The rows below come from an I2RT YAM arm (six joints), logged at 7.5 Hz.
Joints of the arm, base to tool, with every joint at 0 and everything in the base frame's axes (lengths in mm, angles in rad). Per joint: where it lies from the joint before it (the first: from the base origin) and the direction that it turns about. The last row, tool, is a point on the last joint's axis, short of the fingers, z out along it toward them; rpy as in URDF.
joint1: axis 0 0 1 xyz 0.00 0.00 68.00
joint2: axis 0 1 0 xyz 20.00 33.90 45.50
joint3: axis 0 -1 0 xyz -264.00 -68.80 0.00
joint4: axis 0 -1 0 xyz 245.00 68.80 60.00
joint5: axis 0 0 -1 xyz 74.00 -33.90 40.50
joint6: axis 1 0 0 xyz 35.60 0.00 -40.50
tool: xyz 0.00 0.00 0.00 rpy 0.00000 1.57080 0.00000
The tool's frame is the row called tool.
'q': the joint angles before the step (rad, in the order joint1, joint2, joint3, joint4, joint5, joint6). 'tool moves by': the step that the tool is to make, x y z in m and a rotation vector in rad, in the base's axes. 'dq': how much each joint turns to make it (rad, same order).
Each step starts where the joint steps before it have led.
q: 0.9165, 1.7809, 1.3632, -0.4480, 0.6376, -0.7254
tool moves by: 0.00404, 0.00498, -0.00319, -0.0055, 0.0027, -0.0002
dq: -0.0004, 0.0275, 0.0225, -0.0003, 0.0008, -0.0011
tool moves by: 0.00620, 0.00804, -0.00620, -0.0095, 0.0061, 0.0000
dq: 0.0000, 0.0450, 0.0351, -0.0009, 0.0007, -0.0008
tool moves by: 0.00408, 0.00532, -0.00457, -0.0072, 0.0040, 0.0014
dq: 0.0000, 0.0301, 0.0228, 0.0005, 0.0001, -0.0023
